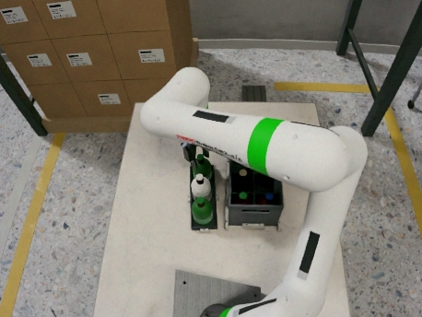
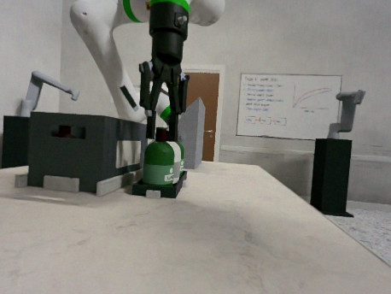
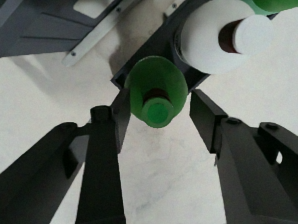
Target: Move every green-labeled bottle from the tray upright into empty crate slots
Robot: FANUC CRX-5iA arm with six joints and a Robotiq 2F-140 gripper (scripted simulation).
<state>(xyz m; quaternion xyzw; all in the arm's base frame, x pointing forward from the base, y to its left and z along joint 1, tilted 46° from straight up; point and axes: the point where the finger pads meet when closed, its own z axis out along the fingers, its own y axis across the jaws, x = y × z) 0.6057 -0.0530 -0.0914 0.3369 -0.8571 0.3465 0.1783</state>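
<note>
The white-labeled bottle is 8 cm behind my hand and 8 cm below it. The rest, counted from my hand: dark crate (9 cm behind, 20 cm to the right, 8 cm below); then dark tray (9 cm behind, 15 cm below).
</note>
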